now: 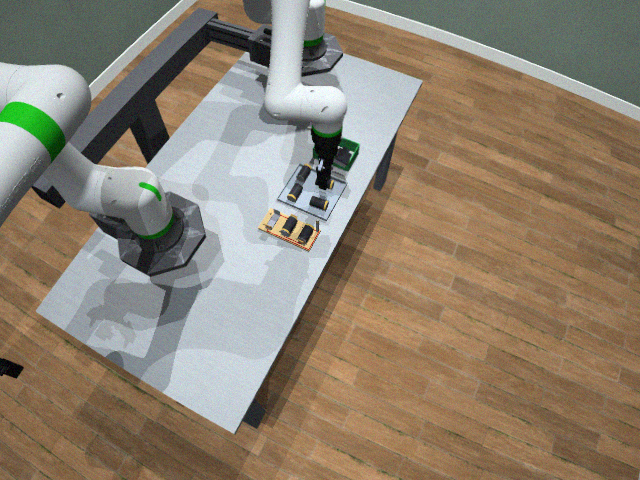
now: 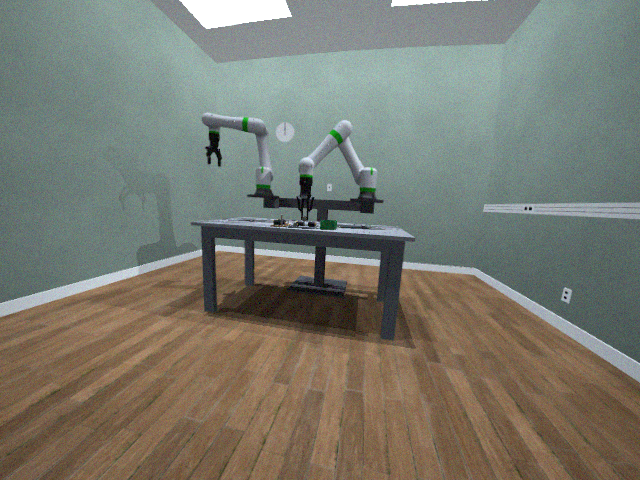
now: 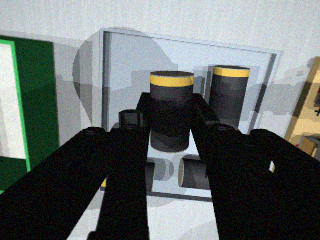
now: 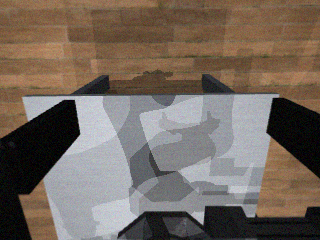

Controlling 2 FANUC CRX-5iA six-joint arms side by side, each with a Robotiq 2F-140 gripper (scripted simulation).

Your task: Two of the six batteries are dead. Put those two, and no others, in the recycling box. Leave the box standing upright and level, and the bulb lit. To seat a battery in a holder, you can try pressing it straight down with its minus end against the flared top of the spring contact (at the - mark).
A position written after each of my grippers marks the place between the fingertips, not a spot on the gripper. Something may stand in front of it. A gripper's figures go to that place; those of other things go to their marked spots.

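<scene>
Distances from the lens: a battery [image 3: 191, 174] is 230 mm from the lens, and a tray [image 3: 127, 58] is 220 mm from the lens. My left gripper [image 3: 170, 107] is 170 mm from the lens; a battery [image 3: 171, 92] is 140 mm from the lens.
</scene>
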